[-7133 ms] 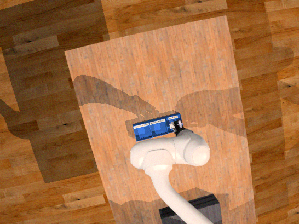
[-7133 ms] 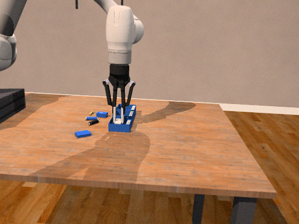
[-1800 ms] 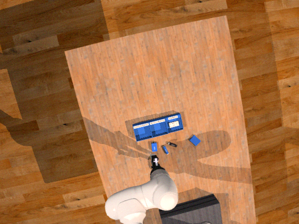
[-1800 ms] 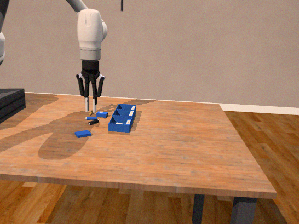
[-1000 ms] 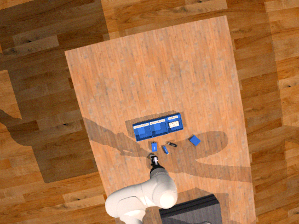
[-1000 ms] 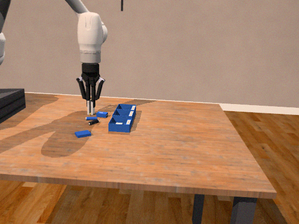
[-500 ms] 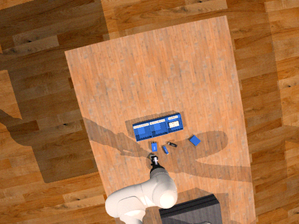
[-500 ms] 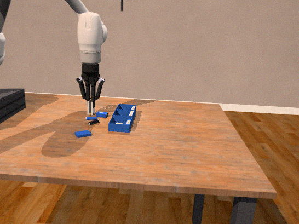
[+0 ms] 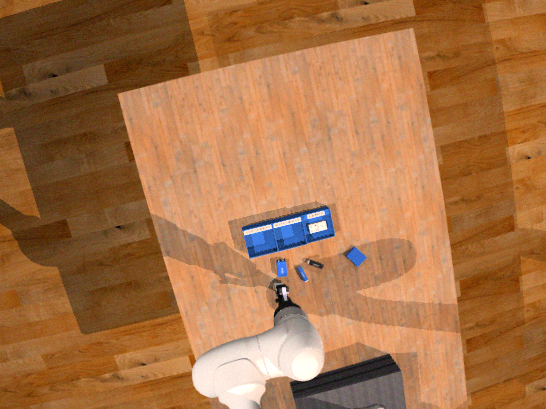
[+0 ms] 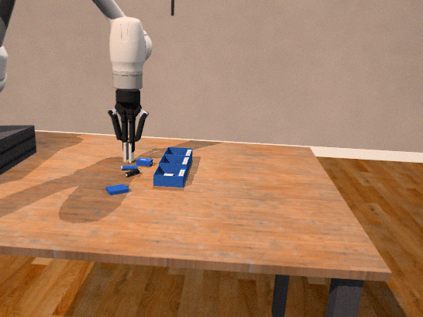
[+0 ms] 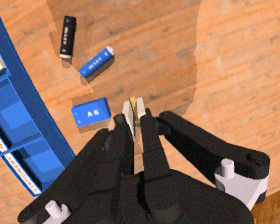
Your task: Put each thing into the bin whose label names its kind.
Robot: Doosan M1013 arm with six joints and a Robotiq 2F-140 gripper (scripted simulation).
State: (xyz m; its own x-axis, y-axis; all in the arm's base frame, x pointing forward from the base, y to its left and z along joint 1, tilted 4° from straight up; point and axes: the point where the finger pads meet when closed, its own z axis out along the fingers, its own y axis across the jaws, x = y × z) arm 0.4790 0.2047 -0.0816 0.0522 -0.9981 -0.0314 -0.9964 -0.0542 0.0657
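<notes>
My hand is 170 mm short of the blue three-compartment bin row, 40 mm to the left of it and 10 mm above it. From my hand the other things lie so: blue cylinder 70 mm to the right, 30 mm below, 30 mm ahead; blue rectangular battery 70 mm ahead, 30 mm below, 10 mm to the right; small yellow piece 30 mm below, 10 mm to the left.
</notes>
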